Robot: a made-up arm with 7 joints. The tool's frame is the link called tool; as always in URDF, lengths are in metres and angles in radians. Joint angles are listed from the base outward. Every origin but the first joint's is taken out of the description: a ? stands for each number. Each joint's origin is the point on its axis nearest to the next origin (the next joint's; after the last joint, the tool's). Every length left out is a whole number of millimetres.
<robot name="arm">
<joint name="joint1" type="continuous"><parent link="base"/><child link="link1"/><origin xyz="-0.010 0.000 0.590" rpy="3.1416 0.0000 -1.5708"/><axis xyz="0 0 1"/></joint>
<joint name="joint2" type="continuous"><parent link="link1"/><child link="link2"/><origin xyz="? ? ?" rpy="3.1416 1.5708 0.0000"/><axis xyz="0 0 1"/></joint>
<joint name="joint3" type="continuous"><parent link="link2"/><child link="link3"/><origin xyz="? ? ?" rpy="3.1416 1.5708 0.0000"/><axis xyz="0 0 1"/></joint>
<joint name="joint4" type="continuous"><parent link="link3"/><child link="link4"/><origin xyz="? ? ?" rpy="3.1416 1.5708 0.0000"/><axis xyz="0 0 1"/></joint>
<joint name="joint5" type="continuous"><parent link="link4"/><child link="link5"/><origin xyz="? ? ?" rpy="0.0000 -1.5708 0.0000"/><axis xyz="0 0 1"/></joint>
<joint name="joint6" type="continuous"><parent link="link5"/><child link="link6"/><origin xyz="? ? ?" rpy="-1.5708 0.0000 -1.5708"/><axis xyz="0 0 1"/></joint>
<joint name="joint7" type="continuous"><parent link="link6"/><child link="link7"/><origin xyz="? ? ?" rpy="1.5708 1.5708 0.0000"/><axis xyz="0 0 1"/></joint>
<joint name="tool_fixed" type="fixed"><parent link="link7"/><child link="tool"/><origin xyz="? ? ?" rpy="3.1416 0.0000 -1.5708"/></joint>
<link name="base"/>
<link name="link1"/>
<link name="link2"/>
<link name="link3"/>
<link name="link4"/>
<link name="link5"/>
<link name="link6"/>
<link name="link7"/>
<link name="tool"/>
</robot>
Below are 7 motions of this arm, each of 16 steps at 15 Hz.
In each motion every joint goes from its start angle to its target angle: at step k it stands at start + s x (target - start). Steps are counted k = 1, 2, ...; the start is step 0. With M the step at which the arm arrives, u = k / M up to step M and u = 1 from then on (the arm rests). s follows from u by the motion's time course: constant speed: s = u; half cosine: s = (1 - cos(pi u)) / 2; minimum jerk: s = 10 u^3 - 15 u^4 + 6 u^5.
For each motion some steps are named. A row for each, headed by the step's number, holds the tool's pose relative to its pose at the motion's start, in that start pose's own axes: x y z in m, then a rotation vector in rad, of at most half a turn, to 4 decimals.
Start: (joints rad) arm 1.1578 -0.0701 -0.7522 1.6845 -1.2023 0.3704 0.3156
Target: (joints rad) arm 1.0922 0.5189 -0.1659 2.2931 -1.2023 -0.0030 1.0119
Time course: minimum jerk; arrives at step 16
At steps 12, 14, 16:
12: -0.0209 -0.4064 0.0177 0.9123 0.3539 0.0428
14: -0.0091 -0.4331 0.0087 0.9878 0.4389 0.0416
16: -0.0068 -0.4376 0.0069 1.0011 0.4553 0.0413

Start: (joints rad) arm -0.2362 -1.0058 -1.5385 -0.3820 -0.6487 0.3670 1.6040
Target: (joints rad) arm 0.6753 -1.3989 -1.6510 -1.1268 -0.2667 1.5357 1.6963
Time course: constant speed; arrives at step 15
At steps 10, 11, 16:
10: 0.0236 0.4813 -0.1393 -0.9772 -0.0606 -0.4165
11: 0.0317 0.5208 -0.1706 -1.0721 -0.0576 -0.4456
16: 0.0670 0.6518 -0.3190 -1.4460 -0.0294 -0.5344

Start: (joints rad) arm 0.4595 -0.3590 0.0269 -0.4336 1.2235 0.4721 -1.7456
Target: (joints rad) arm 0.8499 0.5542 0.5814 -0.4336 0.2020 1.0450 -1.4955
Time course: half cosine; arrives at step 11
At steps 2, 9, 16:
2: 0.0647 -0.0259 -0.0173 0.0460 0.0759 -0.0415
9: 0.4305 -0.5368 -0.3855 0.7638 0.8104 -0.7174
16: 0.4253 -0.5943 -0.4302 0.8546 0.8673 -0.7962

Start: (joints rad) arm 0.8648 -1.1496 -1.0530 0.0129 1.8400 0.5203 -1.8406
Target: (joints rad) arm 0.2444 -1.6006 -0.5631 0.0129 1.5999 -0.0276 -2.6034
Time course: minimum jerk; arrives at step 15
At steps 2, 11, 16:
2: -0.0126 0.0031 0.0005 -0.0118 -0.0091 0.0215
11: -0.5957 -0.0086 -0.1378 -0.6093 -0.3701 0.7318
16: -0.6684 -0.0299 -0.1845 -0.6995 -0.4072 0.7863

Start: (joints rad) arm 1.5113 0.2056 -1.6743 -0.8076 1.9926 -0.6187 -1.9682
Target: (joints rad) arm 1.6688 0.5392 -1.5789 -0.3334 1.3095 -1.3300 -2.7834
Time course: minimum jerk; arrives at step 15
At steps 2, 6, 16:
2: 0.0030 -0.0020 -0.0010 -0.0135 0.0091 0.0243
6: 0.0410 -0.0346 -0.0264 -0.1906 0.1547 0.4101
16: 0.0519 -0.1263 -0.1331 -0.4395 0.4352 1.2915

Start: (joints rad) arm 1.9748 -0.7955 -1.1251 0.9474 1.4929 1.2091 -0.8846
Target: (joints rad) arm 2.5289 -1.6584 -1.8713 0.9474 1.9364 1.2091 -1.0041
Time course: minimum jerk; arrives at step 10
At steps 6, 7, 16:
6: 0.0437 0.2786 -0.4930 -0.2034 -0.8056 -0.3131
7: 0.1218 0.3483 -0.5910 -0.2989 -0.9620 -0.4102
16: 0.2287 0.4118 -0.6821 -0.4216 -1.1100 -0.5198

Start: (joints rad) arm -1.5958 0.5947 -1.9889 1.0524 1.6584 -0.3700 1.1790
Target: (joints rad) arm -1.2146 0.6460 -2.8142 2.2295 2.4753 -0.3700 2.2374
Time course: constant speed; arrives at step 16
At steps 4, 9, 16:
4: -0.0924 -0.0434 -0.0128 0.0963 -0.2965 -0.3451
9: -0.2107 -0.1097 -0.0712 0.4107 -0.6139 -0.8264
16: -0.3446 -0.1733 -0.2293 1.1766 -0.8460 -1.5014

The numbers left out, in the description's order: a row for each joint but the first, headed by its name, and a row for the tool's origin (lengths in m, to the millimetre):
joint2: 0.020 0.000 0.000
joint3: 0.610 -0.030 0.000
joint4: 0.010 0.010 0.000
joint5: 0.250 0.000 0.000
joint6: 0.000 0.010 0.000
joint7: -0.020 0.100 0.000
tool: 0.010 -0.020 0.000

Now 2 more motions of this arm.
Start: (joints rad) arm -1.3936 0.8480 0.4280 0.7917 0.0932 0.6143 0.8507
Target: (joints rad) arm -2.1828 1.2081 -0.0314 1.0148 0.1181 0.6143 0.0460
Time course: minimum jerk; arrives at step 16
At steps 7, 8, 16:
7: -0.2014 0.2381 -0.0144 -0.3585 -0.1842 0.0627
8: -0.2472 0.3186 -0.0384 -0.4717 -0.2072 0.0666
16: -0.3303 0.6719 -0.2166 -0.9161 -0.1355 -0.0031

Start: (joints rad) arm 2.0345 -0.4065 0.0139 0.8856 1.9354 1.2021 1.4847
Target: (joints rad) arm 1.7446 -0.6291 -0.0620 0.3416 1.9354 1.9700 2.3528
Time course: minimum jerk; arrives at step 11
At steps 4, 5, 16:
4: 0.0511 0.0609 0.0191 -0.2263 -0.0325 -0.0080
5: 0.0741 0.1038 0.0317 -0.3629 -0.1027 -0.0142
16: 0.1002 0.2760 0.0760 -0.7179 -0.6547 -0.0350

